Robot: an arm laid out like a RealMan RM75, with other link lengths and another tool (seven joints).
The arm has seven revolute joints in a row. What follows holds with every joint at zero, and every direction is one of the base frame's.
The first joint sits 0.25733 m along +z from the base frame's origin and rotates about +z.
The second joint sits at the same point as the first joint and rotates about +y.
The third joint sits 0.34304 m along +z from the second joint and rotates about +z.
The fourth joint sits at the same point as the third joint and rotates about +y.
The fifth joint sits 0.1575 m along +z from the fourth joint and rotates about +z.
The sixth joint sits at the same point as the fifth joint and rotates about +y.
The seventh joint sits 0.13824 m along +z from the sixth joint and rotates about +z.
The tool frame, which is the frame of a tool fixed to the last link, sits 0.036 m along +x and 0.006 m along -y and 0.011 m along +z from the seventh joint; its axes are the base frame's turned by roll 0, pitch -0.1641 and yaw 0.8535 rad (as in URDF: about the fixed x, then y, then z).
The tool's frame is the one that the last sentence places.
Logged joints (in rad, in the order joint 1, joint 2, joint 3, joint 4, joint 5, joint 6, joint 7), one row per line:
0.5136 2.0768 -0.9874 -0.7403 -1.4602 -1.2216 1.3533
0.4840 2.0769 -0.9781 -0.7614 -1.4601 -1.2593 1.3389
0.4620 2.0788 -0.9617 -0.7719 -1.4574 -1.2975 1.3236
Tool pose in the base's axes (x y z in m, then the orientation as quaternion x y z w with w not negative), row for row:
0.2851 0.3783 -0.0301 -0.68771 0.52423 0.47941 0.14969
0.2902 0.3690 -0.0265 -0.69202 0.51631 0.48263 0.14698
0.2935 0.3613 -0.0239 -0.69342 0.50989 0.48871 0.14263
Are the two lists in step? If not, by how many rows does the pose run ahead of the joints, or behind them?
They are in step.
